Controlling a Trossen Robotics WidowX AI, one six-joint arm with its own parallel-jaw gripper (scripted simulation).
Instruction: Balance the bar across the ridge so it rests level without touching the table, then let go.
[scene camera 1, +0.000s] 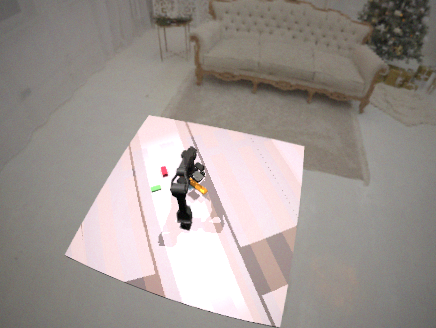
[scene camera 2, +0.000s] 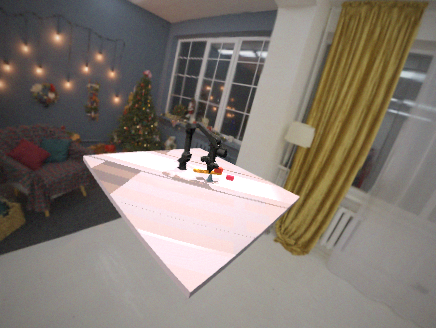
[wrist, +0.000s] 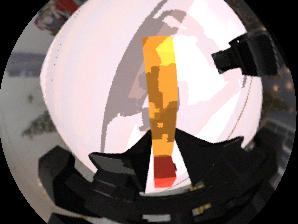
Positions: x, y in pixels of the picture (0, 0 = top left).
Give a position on a bar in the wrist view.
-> At 160, 63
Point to my gripper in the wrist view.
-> At 162, 131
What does my gripper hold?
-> A bar.
